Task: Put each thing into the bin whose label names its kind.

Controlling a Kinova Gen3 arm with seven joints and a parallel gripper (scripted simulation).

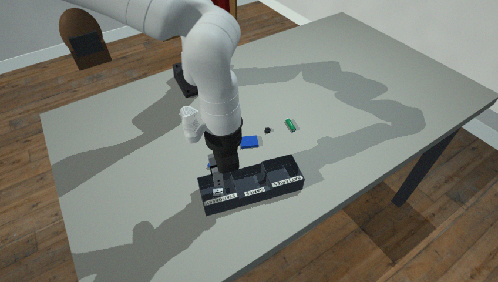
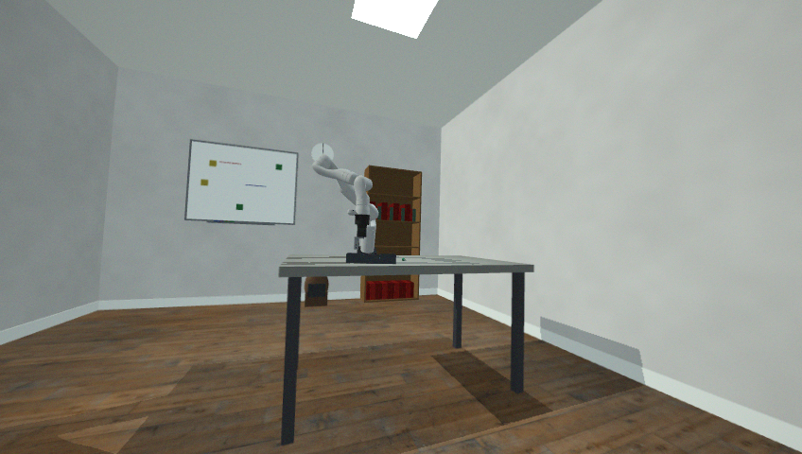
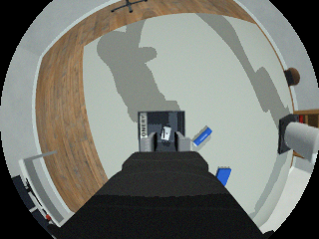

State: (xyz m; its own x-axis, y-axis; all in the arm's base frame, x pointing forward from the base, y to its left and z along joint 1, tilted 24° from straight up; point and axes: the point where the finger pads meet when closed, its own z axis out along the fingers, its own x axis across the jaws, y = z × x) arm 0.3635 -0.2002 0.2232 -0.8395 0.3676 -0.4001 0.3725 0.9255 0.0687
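Now: the blue block 80 mm behind my hand, 170 mm to the left of it and 80 mm below it. Also, from my hand: blue battery: 70 mm behind, 40 mm to the left, 80 mm below; black piece: 80 mm behind, 240 mm to the left, 80 mm below; small white thing: 70 mm below.
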